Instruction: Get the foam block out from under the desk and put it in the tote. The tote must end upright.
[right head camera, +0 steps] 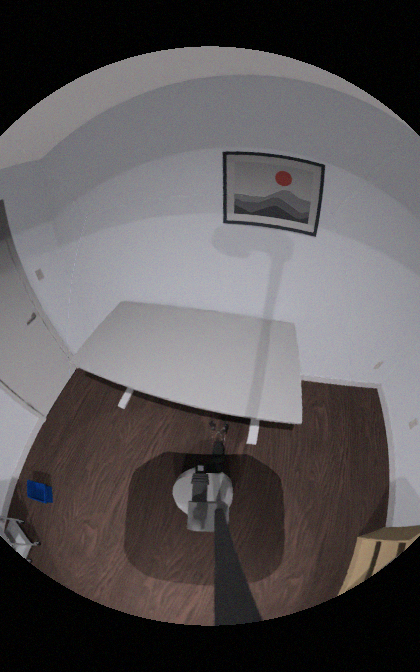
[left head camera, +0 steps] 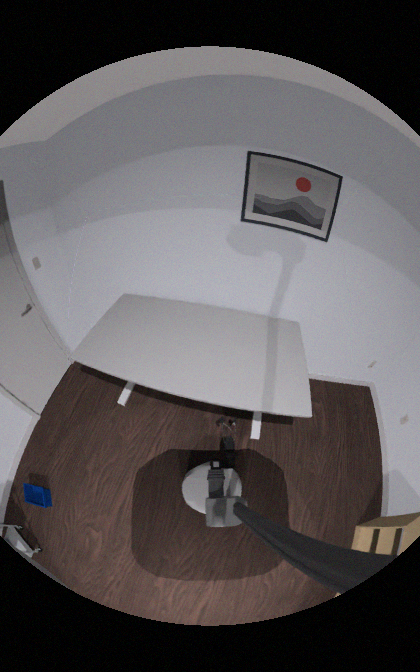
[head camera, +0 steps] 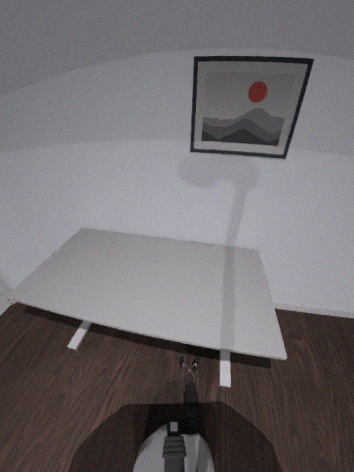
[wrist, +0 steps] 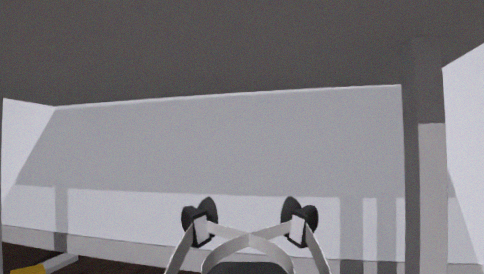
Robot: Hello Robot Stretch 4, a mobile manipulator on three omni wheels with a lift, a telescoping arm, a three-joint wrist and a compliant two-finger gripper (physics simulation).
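Frame: origin at the robot's base, x right, y up, z back, level; centimetres.
Seen in the pictures: gripper, between the fingertips: (left head camera: 227, 415) (head camera: 188, 355) (wrist: 249, 212).
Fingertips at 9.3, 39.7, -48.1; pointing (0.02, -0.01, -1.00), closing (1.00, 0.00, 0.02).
Observation:
A point is followed by its place in that frame, as x, y, z.
The yellow foam block (wrist: 28, 269) @[-56.8, 10.0, -96.5] shows in part at the bottom left corner of the wrist view, on the floor by a desk foot. The desk top hides it in the head views. The pale desk (head camera: 150, 290) @[-12.7, 69.3, -72.7] (left head camera: 200, 350) @[-9.2, 69.3, -78.1] (right head camera: 195, 357) stands against the wall, and its underside fills the top of the wrist view. The blue tote (left head camera: 37, 495) @[-161.5, -2.4, 54.1] (right head camera: 39, 491) stands upright on the floor at the far left. My gripper (head camera: 189, 363) (left head camera: 226, 424) (right head camera: 219, 428) (wrist: 249, 212) @[9.3, 39.7, -48.1] is open and empty, low at the desk's front edge, left of the right desk foot and well right of the block.
White desk feet (head camera: 79, 335) (head camera: 225, 369) reach out from under the desk on both sides. A desk leg (wrist: 411, 190) @[42.2, 36.9, -74.9] stands at the right in the wrist view. A metal cart (right head camera: 19, 537) is at the lower left, and a wooden shelf unit (right head camera: 385, 534) at the lower right.

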